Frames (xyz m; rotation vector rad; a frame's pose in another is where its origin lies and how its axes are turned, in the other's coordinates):
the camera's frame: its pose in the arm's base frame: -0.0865 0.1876 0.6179 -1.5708 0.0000 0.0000
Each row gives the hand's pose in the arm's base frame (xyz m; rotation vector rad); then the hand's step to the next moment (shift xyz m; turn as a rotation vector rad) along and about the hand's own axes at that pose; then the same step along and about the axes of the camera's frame.
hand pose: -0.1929 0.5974 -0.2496 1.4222 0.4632 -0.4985
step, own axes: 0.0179 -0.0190 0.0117 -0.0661 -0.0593 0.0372
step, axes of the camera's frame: 0.0036 0.0246 -0.0141 -0.0880 0.0060 -0.0386
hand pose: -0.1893 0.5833 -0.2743 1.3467 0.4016 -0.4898
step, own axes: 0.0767 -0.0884 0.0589 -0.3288 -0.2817 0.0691
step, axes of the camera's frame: 0.0149 0.1034 -0.0791 -0.4300 0.0402 -0.0758
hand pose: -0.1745 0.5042 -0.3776 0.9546 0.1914 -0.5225
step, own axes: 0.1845 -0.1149 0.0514 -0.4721 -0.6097 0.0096
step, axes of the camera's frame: 0.0971 0.1242 -0.1582 -0.7147 0.2583 -0.1312
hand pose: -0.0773 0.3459 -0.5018 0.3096 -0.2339 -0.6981
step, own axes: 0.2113 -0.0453 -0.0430 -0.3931 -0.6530 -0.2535
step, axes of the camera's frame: 0.1436 0.0333 -0.1637 -0.5995 0.5095 -0.1621
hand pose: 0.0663 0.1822 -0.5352 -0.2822 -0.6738 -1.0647
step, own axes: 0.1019 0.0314 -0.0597 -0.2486 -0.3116 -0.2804
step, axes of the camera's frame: 0.0813 -0.0217 -0.0886 -0.2458 0.4042 -0.1172
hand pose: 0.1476 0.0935 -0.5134 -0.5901 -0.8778 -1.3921
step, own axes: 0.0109 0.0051 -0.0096 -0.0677 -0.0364 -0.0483
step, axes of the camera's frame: 0.0063 -0.0041 -0.0135 -0.0243 0.0874 -0.0036
